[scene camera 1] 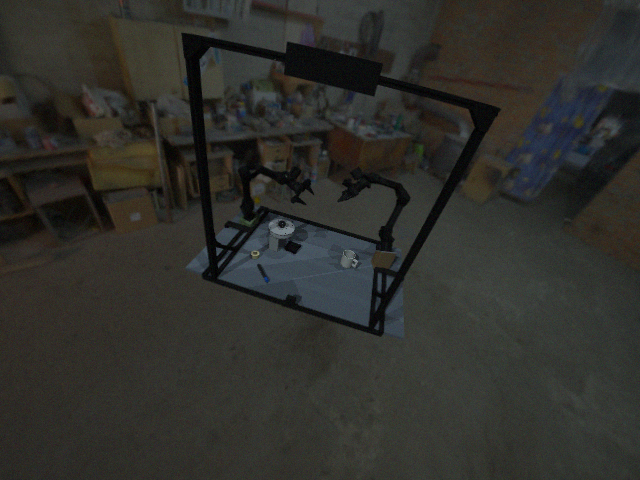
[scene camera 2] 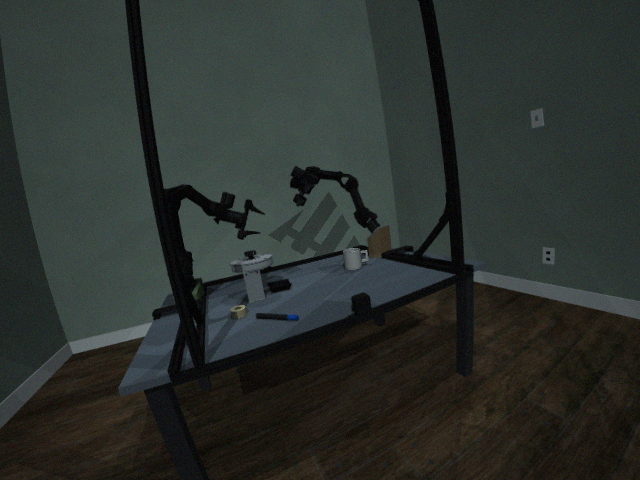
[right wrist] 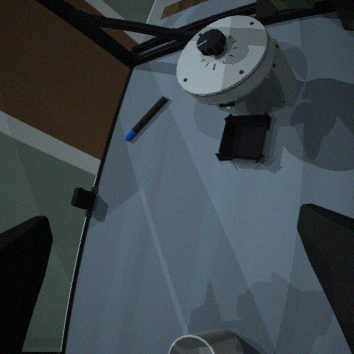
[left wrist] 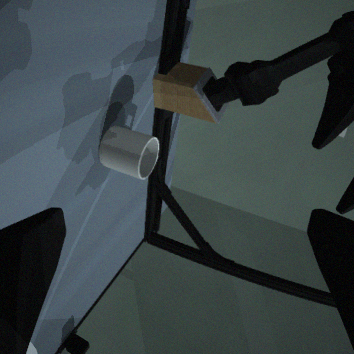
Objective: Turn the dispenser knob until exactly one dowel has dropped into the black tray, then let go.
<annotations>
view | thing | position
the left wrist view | my left gripper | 190, 222
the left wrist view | my right gripper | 328, 182
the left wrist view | white mug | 135, 153
</annotations>
